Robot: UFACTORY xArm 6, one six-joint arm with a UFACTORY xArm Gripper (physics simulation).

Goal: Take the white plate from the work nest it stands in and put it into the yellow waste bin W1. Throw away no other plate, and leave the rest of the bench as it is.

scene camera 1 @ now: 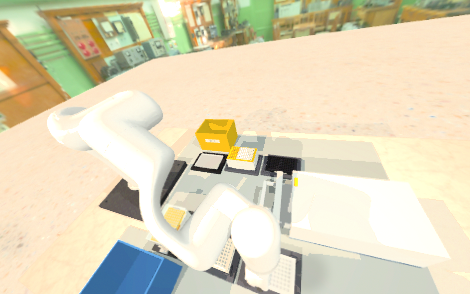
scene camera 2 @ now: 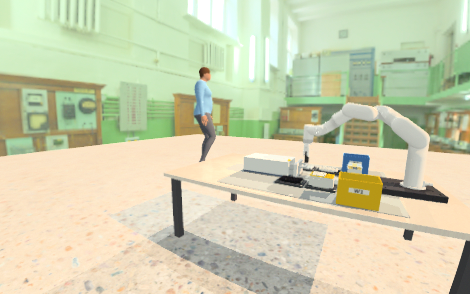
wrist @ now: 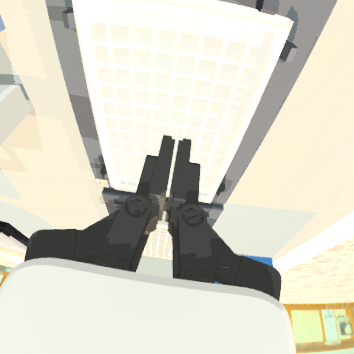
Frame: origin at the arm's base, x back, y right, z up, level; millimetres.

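Where they show: gripper, between the fingertips: (wrist: 174, 153); arm's base, origin of its link: (scene camera 2: 412, 186).
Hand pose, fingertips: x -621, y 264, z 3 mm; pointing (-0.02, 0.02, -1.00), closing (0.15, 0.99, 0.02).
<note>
Each offset is from my fingertips to the top centre of the thing. "*": to the spot under its first point.
A white gridded plate {dx -13, dy -4, dz +0 mm} (scene camera 1: 287, 276) (wrist: 160, 75) lies in a dark nest {dx -12, dy -4, dz -4 mm} (scene camera 1: 299, 267) (wrist: 265, 95) at the near side of the bench. Another white plate {dx +162, dy -26, dz +0 mm} (scene camera 1: 226, 256) sits in the nest beside it; part of a gridded plate (wrist: 161, 243) also shows between the finger linkages in the wrist view. I cannot tell which nest is the work nest. My gripper (scene camera 2: 306, 159) (wrist: 174, 153) is shut and empty, its fingertips over the first plate; the height gap is unclear. In scene camera 1 the arm hides the fingers. The yellow bin W1 {dx +285, dy -552, dz +94 mm} (scene camera 1: 216, 145) (scene camera 2: 359, 199) stands upright at the bench's far side.
A white-and-yellow tip box {dx +121, dy -398, dz +51 mm} (scene camera 1: 243, 161) (scene camera 2: 321, 180), a pale plate in a black nest {* dx +293, dy -384, dz -6 mm} (scene camera 1: 209, 162) and a black plate {dx -53, dy -383, dz +0 mm} (scene camera 1: 282, 165) stand near the bin. A large white instrument {dx -239, dy -176, dz +80 mm} (scene camera 1: 360, 215) (scene camera 2: 269, 165) is at the right, a blue bin {dx +354, dy +88, dz +94 mm} (scene camera 1: 125, 272) (scene camera 2: 356, 161) near the arm.
</note>
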